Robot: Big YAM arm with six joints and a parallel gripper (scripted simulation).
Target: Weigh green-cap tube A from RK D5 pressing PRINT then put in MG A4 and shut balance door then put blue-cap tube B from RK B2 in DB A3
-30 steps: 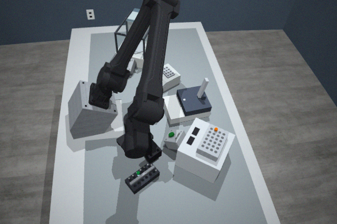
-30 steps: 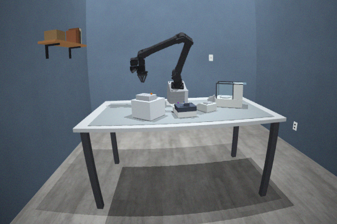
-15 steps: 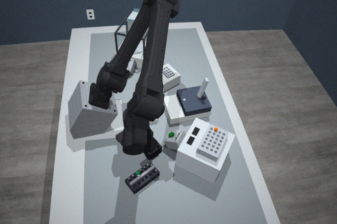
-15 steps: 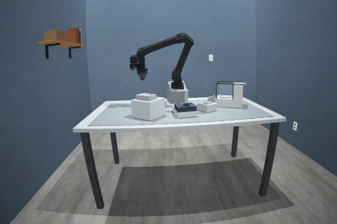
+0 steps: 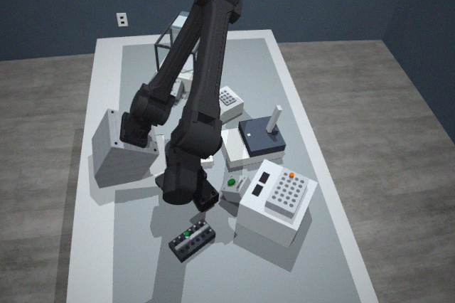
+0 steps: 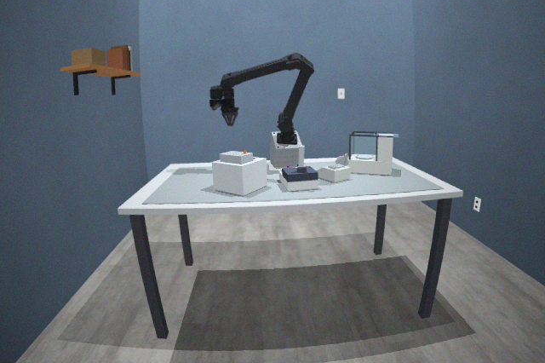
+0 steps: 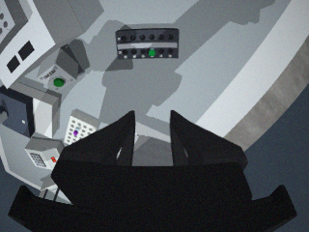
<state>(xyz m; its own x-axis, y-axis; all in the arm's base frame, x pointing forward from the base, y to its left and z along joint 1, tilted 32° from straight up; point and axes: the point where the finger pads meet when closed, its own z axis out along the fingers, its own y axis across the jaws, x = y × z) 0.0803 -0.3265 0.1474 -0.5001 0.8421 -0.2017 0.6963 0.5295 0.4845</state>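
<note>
Now: hand 830 mm to the right of the balance door, 70 mm above it and 20 mm short of it. The rest, counted from my hand: black magnet block 260 mm below, 20 mm ahead; then white tube rack 340 mm to the left, 260 mm below, 50 mm ahead; then tube B 360 mm to the left, 250 mm below, 40 mm ahead.
</note>
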